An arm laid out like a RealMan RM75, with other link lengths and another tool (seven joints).
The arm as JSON. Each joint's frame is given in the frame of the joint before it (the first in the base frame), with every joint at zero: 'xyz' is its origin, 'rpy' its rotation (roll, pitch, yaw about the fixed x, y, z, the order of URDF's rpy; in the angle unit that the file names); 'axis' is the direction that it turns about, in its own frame. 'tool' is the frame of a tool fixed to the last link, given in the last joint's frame.
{
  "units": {
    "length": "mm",
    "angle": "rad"
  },
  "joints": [
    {
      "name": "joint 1",
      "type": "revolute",
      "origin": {
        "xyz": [
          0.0,
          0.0,
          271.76
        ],
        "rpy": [
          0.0,
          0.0,
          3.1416
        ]
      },
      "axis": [
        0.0,
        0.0,
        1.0
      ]
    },
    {
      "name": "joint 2",
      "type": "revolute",
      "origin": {
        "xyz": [
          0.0,
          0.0,
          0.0
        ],
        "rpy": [
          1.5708,
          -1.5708,
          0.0
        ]
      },
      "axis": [
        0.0,
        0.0,
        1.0
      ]
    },
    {
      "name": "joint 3",
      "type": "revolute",
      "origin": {
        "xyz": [
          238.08,
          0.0,
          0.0
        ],
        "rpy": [
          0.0,
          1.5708,
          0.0
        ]
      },
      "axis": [
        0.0,
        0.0,
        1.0
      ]
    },
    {
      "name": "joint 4",
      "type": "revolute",
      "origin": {
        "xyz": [
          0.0,
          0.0,
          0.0
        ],
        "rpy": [
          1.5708,
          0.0,
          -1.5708
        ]
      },
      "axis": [
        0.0,
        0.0,
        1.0
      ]
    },
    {
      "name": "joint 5",
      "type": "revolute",
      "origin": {
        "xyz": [
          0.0,
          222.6,
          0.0
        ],
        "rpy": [
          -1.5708,
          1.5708,
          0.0
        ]
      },
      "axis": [
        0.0,
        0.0,
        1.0
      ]
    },
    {
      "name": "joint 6",
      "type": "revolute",
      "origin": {
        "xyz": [
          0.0,
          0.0,
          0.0
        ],
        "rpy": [
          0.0,
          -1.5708,
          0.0
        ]
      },
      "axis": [
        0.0,
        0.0,
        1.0
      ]
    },
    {
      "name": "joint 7",
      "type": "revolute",
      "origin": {
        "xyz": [
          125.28,
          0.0,
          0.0
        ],
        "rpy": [
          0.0,
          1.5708,
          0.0
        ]
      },
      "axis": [
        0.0,
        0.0,
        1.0
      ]
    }
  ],
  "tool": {
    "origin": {
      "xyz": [
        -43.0,
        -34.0,
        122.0
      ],
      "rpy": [
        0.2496,
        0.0,
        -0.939
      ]
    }
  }
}
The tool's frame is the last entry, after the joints.
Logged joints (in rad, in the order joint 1, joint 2, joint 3, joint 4, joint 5, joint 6, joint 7), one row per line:
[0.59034, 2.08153, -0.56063, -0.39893, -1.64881, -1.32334, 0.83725]
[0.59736, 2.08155, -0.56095, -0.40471, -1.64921, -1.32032, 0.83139]
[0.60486, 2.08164, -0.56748, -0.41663, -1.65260, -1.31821, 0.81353]
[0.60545, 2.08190, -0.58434, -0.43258, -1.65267, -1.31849, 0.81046]
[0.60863, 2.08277, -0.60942, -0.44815, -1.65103, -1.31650, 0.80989]
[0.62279, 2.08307, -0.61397, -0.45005, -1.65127, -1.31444, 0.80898]
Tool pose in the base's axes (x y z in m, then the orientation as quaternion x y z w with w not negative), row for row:
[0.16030, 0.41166, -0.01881, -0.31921, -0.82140, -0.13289, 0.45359]
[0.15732, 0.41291, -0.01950, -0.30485, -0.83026, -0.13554, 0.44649]
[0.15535, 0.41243, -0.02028, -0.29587, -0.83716, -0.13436, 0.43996]
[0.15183, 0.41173, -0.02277, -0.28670, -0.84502, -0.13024, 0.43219]
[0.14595, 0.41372, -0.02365, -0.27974, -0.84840, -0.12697, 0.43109]
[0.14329, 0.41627, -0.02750, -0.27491, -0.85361, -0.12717, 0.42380]
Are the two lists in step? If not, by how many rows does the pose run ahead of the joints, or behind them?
The pose runs 1 row ahead of the joints: the pose in row i belongs to the joints in row i + 1.
